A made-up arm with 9 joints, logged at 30 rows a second.
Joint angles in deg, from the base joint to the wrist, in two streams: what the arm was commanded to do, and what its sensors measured. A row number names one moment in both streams.
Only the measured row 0 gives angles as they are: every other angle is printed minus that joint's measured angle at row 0.
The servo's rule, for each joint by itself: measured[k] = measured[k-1] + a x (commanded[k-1-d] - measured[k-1]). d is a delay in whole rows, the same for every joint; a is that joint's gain. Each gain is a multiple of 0.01, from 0.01 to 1. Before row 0 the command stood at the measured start. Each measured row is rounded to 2 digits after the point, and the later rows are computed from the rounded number. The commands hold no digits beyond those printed.
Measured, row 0:
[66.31, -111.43, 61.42, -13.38, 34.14, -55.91, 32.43, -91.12, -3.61]
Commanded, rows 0 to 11:
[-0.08, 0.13, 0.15, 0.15, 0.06, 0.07, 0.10, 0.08, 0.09]
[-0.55, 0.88, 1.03, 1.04, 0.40, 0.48, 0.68, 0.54, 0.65]
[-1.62, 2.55, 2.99, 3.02, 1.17, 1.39, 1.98, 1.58, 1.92]
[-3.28, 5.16, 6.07, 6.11, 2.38, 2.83, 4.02, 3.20, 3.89]
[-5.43, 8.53, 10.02, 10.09, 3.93, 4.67, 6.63, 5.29, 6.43]
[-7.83, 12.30, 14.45, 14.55, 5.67, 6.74, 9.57, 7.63, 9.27]
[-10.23, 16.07, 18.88, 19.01, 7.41, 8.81, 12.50, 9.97, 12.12]
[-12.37, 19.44, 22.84, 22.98, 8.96, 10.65, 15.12, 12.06, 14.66]
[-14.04, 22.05, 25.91, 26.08, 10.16, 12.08, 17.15, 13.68, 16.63]
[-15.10, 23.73, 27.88, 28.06, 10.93, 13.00, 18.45, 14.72, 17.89]
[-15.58, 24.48, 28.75, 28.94, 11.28, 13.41, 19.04, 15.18, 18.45]
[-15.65, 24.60, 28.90, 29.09, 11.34, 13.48, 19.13, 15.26, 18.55]
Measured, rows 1 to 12:
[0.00, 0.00, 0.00, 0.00, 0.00, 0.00, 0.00, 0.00, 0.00]
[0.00, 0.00, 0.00, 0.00, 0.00, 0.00, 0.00, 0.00, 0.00]
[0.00, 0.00, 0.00, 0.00, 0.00, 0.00, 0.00, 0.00, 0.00]
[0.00, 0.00, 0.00, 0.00, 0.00, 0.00, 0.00, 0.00, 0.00]
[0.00, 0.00, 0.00, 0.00, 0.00, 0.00, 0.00, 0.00, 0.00]
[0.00, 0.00, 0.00, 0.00, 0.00, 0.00, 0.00, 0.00, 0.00]
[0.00, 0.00, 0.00, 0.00, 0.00, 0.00, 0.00, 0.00, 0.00]
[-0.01, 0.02, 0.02, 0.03, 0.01, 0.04, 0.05, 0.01, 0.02]
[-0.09, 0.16, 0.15, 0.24, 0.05, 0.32, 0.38, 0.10, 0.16]
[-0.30, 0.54, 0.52, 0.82, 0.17, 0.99, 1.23, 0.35, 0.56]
[-0.72, 1.28, 1.24, 1.93, 0.41, 2.15, 2.71, 0.83, 1.33]
[-1.38, 2.44, 2.38, 3.64, 0.80, 3.74, 4.79, 1.59, 2.50]
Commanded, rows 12 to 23:
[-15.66, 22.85, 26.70, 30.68, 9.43, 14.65, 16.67, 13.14, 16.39]
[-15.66, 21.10, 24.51, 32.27, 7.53, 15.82, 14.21, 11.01, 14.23]
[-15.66, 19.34, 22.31, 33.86, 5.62, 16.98, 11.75, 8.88, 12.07]
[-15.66, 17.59, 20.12, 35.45, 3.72, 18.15, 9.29, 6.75, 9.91]
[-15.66, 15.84, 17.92, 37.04, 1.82, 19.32, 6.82, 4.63, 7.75]
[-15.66, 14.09, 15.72, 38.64, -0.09, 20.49, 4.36, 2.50, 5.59]
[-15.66, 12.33, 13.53, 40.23, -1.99, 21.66, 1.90, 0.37, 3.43]
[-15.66, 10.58, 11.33, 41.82, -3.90, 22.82, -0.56, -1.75, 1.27]
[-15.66, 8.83, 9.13, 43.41, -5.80, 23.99, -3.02, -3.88, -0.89]
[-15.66, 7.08, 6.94, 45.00, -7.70, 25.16, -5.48, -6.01, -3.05]
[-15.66, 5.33, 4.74, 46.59, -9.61, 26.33, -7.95, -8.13, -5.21]
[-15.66, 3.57, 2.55, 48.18, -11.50, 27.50, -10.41, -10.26, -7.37]
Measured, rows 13 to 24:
[-2.28, 4.02, 3.95, 5.93, 1.34, 5.63, 7.32, 2.62, 4.06]
[-3.39, 5.95, 5.89, 8.68, 2.01, 7.63, 10.07, 3.87, 5.91]
[-4.65, 8.11, 8.09, 11.68, 2.77, 9.53, 12.75, 5.26, 7.92]
[-5.96, 10.34, 10.41, 14.70, 3.58, 11.14, 15.08, 6.69, 9.92]
[-7.24, 12.48, 12.68, 17.51, 4.39, 12.31, 16.87, 8.06, 11.75]
[-8.41, 14.40, 14.77, 19.91, 5.15, 13.00, 18.02, 9.27, 13.29]
[-9.42, 16.03, 16.61, 21.84, 5.83, 13.30, 18.61, 10.29, 14.50]
[-10.29, 17.12, 17.92, 23.70, 6.23, 14.15, 17.58, 10.77, 14.93]
[-11.04, 17.76, 18.78, 25.50, 6.37, 15.20, 15.79, 10.81, 14.77]
[-11.69, 18.01, 19.24, 27.26, 6.29, 16.32, 13.65, 10.48, 14.15]
[-12.25, 17.94, 19.35, 28.98, 6.01, 17.47, 11.34, 9.85, 13.17]
[-12.73, 17.60, 19.16, 30.67, 5.55, 18.64, 8.94, 8.96, 11.92]

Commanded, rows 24 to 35:
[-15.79, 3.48, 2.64, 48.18, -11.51, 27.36, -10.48, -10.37, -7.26]
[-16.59, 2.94, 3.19, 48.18, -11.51, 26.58, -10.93, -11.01, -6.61]
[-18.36, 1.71, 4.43, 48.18, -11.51, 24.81, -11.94, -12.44, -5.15]
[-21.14, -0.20, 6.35, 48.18, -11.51, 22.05, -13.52, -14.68, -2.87]
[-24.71, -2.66, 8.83, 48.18, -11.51, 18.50, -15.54, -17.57, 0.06]
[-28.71, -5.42, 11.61, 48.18, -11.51, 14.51, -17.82, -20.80, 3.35]
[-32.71, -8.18, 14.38, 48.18, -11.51, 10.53, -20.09, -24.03, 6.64]
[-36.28, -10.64, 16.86, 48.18, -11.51, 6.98, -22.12, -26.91, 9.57]
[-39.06, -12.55, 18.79, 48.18, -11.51, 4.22, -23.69, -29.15, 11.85]
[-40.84, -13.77, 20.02, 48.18, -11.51, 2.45, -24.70, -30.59, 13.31]
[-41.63, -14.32, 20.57, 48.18, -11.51, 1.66, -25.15, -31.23, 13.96]
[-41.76, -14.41, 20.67, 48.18, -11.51, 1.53, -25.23, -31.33, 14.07]
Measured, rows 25 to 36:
[-13.14, 17.04, 18.71, 32.34, 4.93, 19.81, 6.51, 7.86, 10.46]
[-13.49, 16.29, 18.04, 34.00, 4.17, 20.98, 4.07, 6.59, 8.84]
[-13.79, 15.38, 17.17, 35.64, 3.28, 22.14, 1.62, 5.17, 7.10]
[-14.05, 14.33, 16.12, 37.27, 2.28, 23.31, -0.84, 3.63, 5.26]
[-14.28, 13.17, 14.93, 38.89, 1.18, 24.48, -3.30, 1.99, 3.35]
[-14.47, 11.92, 13.61, 40.51, -0.01, 25.65, -5.76, 0.27, 1.38]
[-14.64, 10.58, 12.17, 42.12, -1.27, 26.82, -8.22, -1.52, -0.63]
[-14.80, 9.44, 10.93, 43.39, -2.40, 27.16, -9.42, -3.02, -2.15]
[-15.05, 8.40, 9.92, 44.40, -3.40, 26.79, -10.22, -4.38, -3.18]
[-15.51, 7.33, 9.21, 45.19, -4.29, 25.54, -11.13, -5.75, -3.63]
[-16.30, 6.13, 8.84, 45.82, -5.08, 23.34, -12.40, -7.27, -3.46]
[-17.48, 4.72, 8.84, 46.32, -5.79, 20.29, -14.06, -9.02, -2.65]

